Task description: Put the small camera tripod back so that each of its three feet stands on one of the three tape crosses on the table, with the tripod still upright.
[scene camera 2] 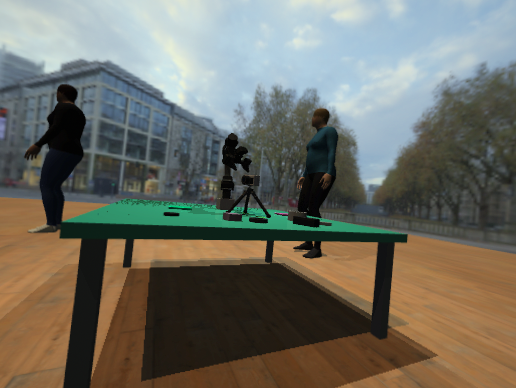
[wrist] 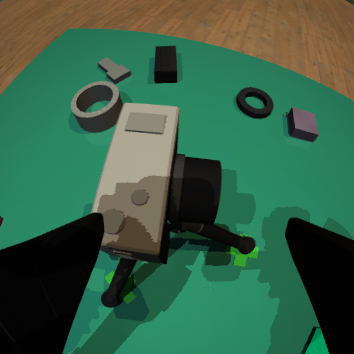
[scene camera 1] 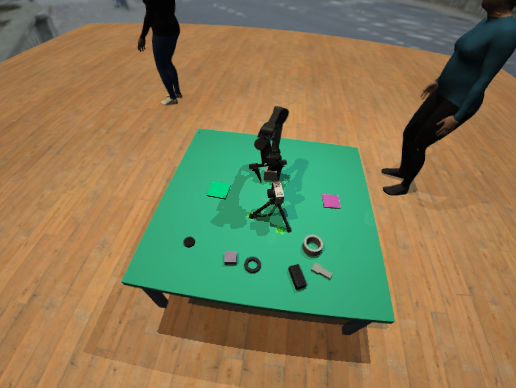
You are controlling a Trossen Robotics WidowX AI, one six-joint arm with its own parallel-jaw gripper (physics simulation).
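Where they show: gripper, fingertip midpoint: [scene camera 2: 242,171] [wrist: 199,226] [scene camera 1: 269,181]; arm's base at its link origin: [scene camera 2: 226,198] [scene camera 1: 273,167].
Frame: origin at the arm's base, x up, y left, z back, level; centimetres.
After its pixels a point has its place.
Note:
The tripod [scene camera 1: 280,211] @[x 2.5, y 8.2, z -36.8 cm] [scene camera 2: 248,193] @[x 4.7, y 3.8, z -34.4 cm] stands upright and carries a beige camera [scene camera 1: 278,193] @[x 15.5, y 5.6, z -36.0 cm] [scene camera 2: 251,180] @[x 12.1, y 4.1, z -36.3 cm] [wrist: 142,160] @[x 15.4, y 4.9, z -33.2 cm]. One foot [scene camera 1: 251,216] @[x -6.0, y -7.4, z -37.0 cm] [wrist: 246,244] @[x -4.8, y -7.2, z -35.9 cm] is at the edge of a green tape cross [scene camera 1: 249,215] [wrist: 240,259] @[x -7.4, y -7.7, z -34.0 cm]. The near foot [scene camera 1: 288,229] @[x -5.9, y 14.2, z -41.7 cm] stands beside another cross [scene camera 1: 280,231] @[x -7.6, y 10.0, z -42.7 cm], to its right in scene camera 1. A third foot [wrist: 110,298] @[x -4.7, y 7.3, z -20.9 cm] is just off its cross [wrist: 129,297] @[x -7.4, y 5.3, z -21.9 cm] in the wrist view. The near foot and its cross are hidden there behind the camera. My gripper [scene camera 1: 269,178] @[x 17.2, y 0.3, z -30.3 cm] [wrist: 199,226] @[x 17.2, y 0.3, z -30.3 cm] is open and empty, behind the camera, which shows nearer the left finger.
A grey ring [scene camera 1: 313,253] @[x -4.7, y 28.1, z -54.7 cm] [wrist: 98,121] @[x -4.5, y 24.2, z -46.1 cm], grey piece [scene camera 1: 321,271] @[x -6.0, y 32.6, z -63.4 cm] [wrist: 115,71] @[x -6.0, y 30.8, z -61.4 cm], black block [scene camera 1: 297,277] @[x -4.1, y 20.7, z -69.3 cm] [wrist: 166,65] @[x -4.0, y 19.2, z -65.3 cm], black ring [scene camera 1: 245,265] @[x -6.1, y -4.8, z -66.9 cm] [wrist: 240,103] @[x -6.1, y 1.2, z -62.8 cm], mauve block [scene camera 1: 230,258] @[x -4.7, y -12.6, z -65.3 cm] [wrist: 302,124] @[x -4.7, y -12.4, z -62.6 cm] and black disc [scene camera 1: 189,242] @[x -6.4, y -36.1, z -59.9 cm] lie nearer the front. Green [scene camera 1: 219,190] @[x -6.5, y -30.5, z -21.1 cm] and magenta [scene camera 1: 331,201] @[x -6.5, y 39.0, z -15.6 cm] squares flank the tripod.

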